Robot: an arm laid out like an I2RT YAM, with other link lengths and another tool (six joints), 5 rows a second.
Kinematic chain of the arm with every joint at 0, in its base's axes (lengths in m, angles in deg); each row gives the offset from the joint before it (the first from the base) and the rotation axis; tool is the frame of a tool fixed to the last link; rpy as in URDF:
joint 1: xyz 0 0 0.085 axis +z
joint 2: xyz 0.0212 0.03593 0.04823 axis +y
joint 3: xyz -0.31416 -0.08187 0 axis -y
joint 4: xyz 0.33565 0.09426 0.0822 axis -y
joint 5: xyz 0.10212 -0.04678 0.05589 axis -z
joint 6: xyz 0.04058 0 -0.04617 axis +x
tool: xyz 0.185 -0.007 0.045 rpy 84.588 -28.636 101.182
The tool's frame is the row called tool.
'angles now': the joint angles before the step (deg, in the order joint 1, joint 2, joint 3, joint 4, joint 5, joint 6). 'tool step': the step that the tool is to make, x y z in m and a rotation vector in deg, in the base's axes. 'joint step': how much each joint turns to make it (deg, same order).
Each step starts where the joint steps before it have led.
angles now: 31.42, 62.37, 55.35, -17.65, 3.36, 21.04
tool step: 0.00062, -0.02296, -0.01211, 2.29, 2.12, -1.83
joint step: -3.01, -1.86, -2.12, -0.52, -2.36, 2.26
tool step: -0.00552, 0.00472, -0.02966, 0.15, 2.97, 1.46
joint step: -0.11, 0.00, -2.51, -0.03, -2.10, 0.67
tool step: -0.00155, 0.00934, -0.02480, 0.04, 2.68, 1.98
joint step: -0.05, 1.38, -1.18, 0.22, -2.41, 0.15
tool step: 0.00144, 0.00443, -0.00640, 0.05, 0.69, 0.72
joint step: 0.00, 0.92, 0.00, 0.33, -0.81, -0.05
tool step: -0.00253, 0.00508, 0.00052, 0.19, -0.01, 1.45
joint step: 0.00, -0.03, 0.00, 0.02, -1.33, -0.61
